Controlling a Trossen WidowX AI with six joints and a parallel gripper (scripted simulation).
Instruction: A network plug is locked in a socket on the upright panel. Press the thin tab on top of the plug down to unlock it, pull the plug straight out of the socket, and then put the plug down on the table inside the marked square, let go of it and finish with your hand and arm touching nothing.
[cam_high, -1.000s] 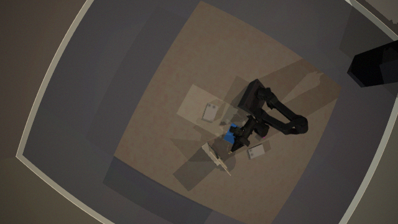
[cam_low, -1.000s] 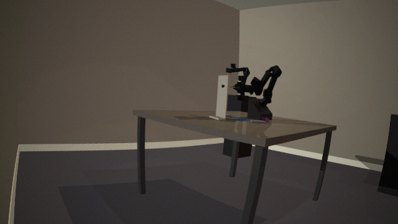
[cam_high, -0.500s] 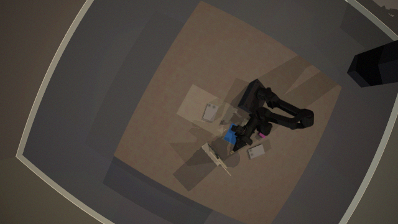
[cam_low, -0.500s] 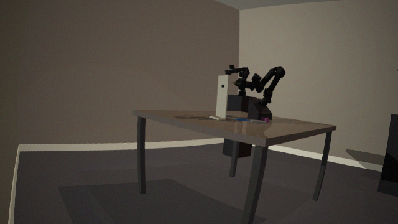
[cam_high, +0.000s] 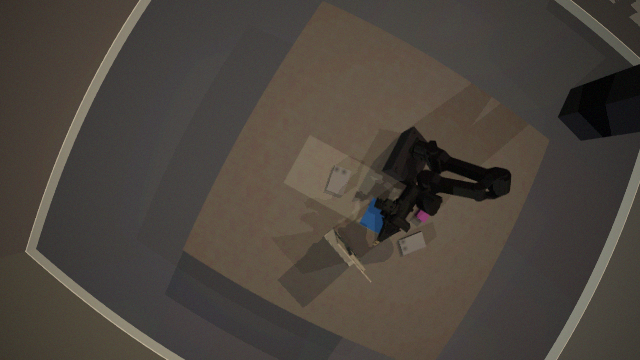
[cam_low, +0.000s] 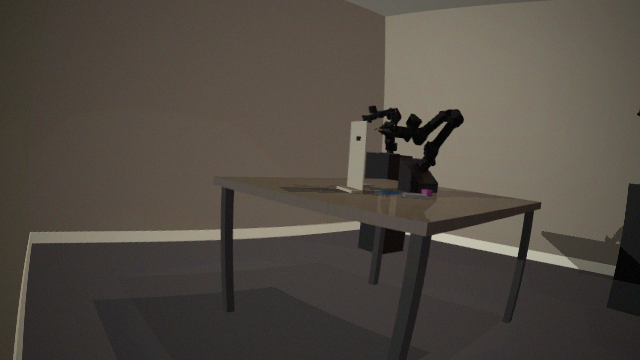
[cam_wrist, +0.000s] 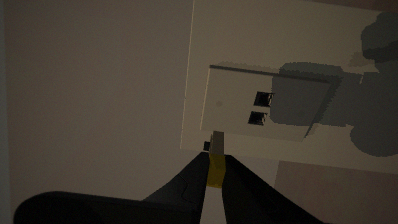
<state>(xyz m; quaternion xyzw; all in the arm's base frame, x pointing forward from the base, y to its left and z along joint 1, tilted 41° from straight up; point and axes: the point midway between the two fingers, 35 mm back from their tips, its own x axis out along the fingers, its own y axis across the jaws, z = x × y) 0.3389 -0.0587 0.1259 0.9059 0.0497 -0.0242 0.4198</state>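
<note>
My gripper tip is 280 mm above the blue marked square, 60 mm past it and 20 mm to the right of it. The rest, counted from my gripper tip: upright white panel (140 mm below, 110 mm ahead, 20 mm to the right); then network plug (right at my gripper tip).
</note>
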